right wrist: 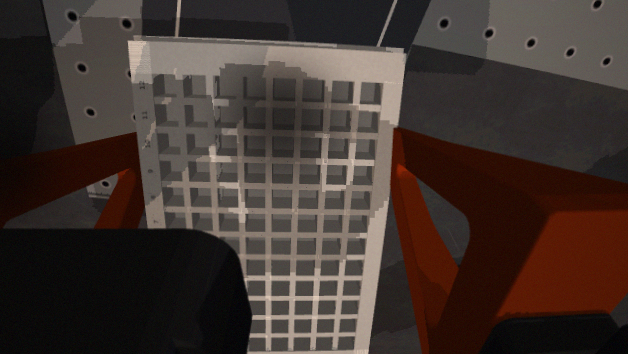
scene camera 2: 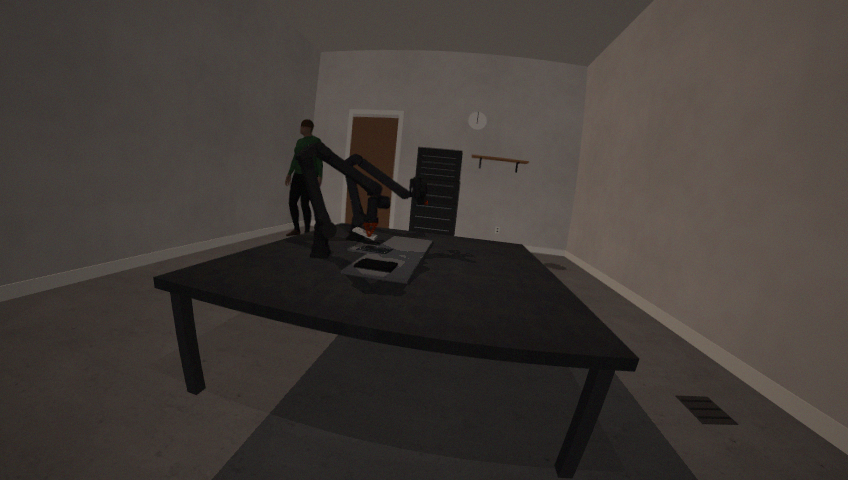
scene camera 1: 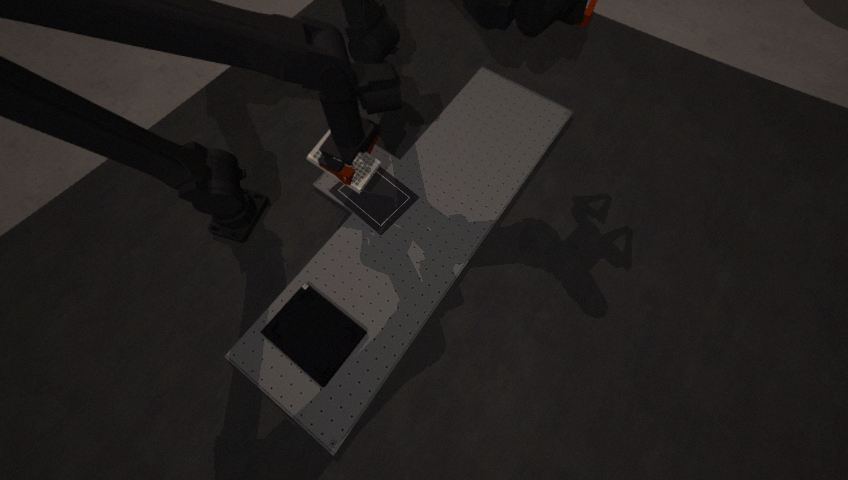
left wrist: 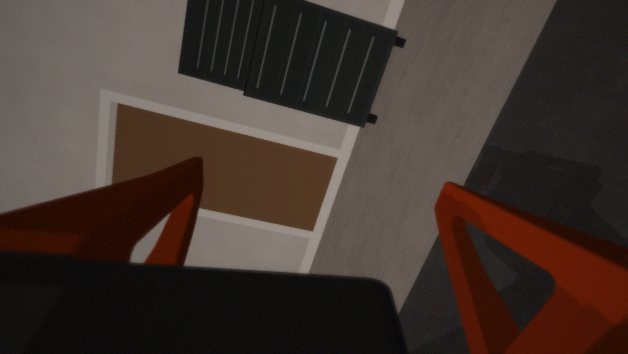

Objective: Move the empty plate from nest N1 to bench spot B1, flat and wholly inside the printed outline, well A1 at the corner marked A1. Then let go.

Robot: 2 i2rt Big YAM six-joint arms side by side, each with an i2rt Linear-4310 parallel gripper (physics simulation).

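Seen in the pictures: left gripper, fingertip midpoint: [scene camera 2: 425, 193] [left wrist: 326, 183]; right gripper, fingertip midpoint: [right wrist: 268, 146] [scene camera 2: 370, 235] [scene camera 1: 357, 168]; left arm's base, origin of the base link: [scene camera 2: 355, 238]; right arm's base, origin of the base link: [scene camera 2: 320, 254] [scene camera 1: 241, 215].
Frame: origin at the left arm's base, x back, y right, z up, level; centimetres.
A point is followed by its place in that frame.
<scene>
The white plate [scene camera 1: 364, 171] {y 26.4, x -20.6, z 8.5 cm} [scene camera 2: 364, 234] {y 31.3, x -17.3, z 9.6 cm} [right wrist: 280, 200] {y 27.5, x -17.2, z 9.2 cm} is between the orange fingers of my right gripper [scene camera 1: 358, 159] {y 26.8, x -18.9, z 8.4 cm} [scene camera 2: 369, 229] {y 26.8, x -18.9, z 8.4 cm} [right wrist: 268, 146] {y 26.8, x -18.9, z 8.4 cm}, which is shut on its two long sides. It hangs above the upper-left side of the dark mat with the thin white printed outline [scene camera 1: 395, 210] {y 27.3, x -29.0, z 1.4 cm} [right wrist: 178, 17] {y 22.0, x -20.8, z 1.5 cm}, covering part of it. The plate looks tilted in scene camera 2. The row numbers 12 down to 7 show along its left edge in the right wrist view; its A1 corner is hidden. The black nest [scene camera 1: 313, 336] {y 58.2, x -33.6, z 2.5 cm} [scene camera 2: 374, 265] {y 60.7, x -33.2, z 2.5 cm} is empty. My left gripper [left wrist: 326, 183] {y -20.8, x -40.2, z 32.8 cm} is open and empty, far from the plate.
The perforated grey board [scene camera 1: 476, 148] {y 2.0, x -34.4, z 1.3 cm} [scene camera 2: 410, 243] {y -0.2, x -36.6, z 1.6 cm} carries the nest, with a small white tag [scene camera 1: 305, 286] {y 52.1, x -25.5, z 2.5 cm} at the nest's top corner. The board lies on the dark table [scene camera 1: 684, 356] {y 18.4, x -92.4, z 0.0 cm} [scene camera 2: 476, 303] {y 80.7, x -76.2, z 0.0 cm}. A person in green [scene camera 2: 306, 154] stands behind the arms at the left.
</scene>
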